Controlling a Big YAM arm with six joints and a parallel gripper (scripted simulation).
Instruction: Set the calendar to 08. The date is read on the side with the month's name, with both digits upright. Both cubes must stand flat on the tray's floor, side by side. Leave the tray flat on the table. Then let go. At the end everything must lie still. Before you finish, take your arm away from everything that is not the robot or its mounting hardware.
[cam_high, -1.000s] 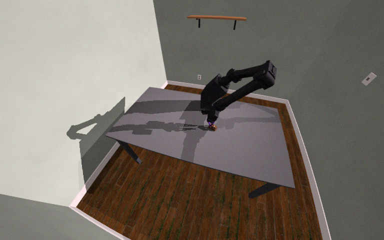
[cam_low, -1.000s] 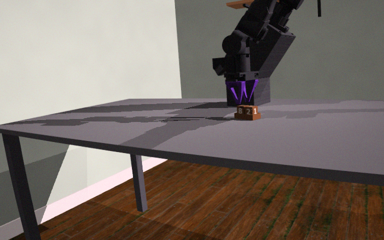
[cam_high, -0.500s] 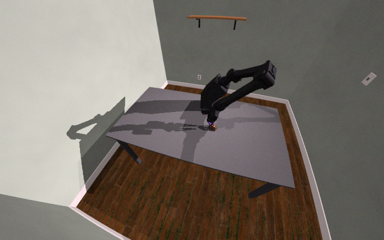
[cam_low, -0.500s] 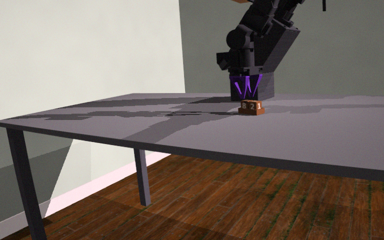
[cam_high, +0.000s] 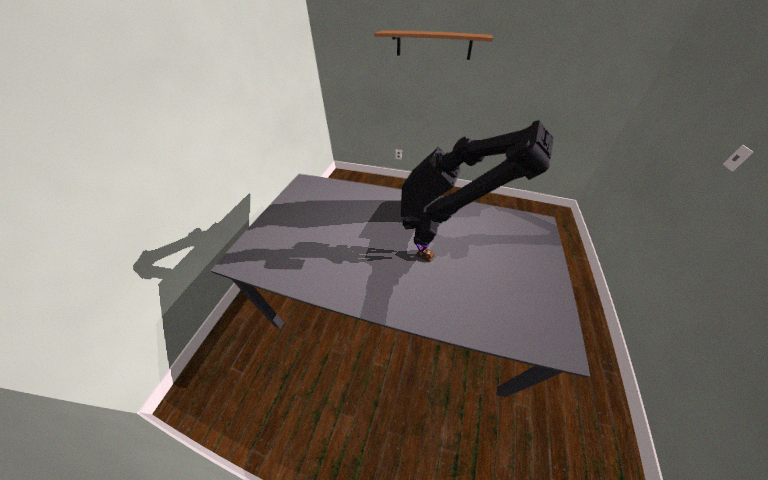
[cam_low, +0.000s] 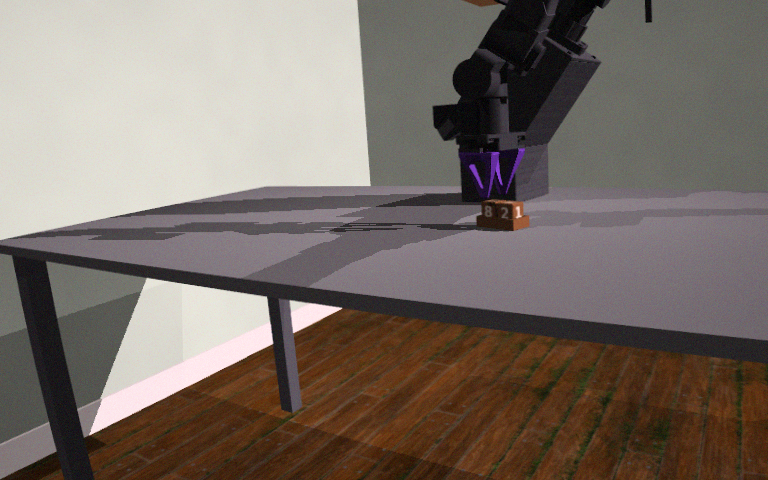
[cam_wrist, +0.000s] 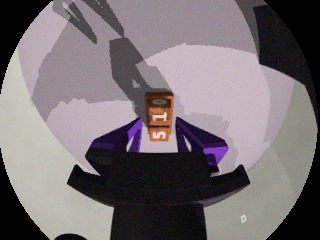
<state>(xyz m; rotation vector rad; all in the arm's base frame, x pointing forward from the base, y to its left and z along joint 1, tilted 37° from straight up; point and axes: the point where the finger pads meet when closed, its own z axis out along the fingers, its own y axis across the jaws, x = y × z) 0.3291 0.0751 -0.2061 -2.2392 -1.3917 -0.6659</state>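
Now: the brown digit cube 3 cm below my hand. Round my hand: brown calendar tray: 2 cm to the left, 5 cm below.
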